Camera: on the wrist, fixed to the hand. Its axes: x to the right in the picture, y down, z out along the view.
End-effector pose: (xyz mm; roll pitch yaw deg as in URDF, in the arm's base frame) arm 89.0 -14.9 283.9 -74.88 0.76 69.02
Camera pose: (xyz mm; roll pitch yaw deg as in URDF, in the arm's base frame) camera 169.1 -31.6 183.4 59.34 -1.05 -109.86
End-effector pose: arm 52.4 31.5 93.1 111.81 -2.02 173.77
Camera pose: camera 34.5 -35.4 202.6 -127.38 2.17 -7.38
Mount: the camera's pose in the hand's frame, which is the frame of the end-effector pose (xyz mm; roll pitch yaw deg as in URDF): 14.4 75.8 -104.1 -15.52 1.01 -179.43
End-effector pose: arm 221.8 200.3 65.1 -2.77 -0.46 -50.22
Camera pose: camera 285.9 233.8 -42.4 -12.74 1.44 130.40
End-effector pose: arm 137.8 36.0 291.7 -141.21 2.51 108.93
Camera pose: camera 250.2 91.3 324.7 125.67 -3.65 -70.88
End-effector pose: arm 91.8 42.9 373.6 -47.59 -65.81 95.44
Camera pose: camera 106.0 165.8 335.0 34.61 66.05 -81.78
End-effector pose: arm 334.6 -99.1 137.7 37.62 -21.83 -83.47
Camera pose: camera 460.4 -111.7 109.5 -53.21 22.98 96.35
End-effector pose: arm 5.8 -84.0 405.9 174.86 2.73 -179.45
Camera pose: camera -14.5 -18.0 515.6 169.65 -3.68 -0.11
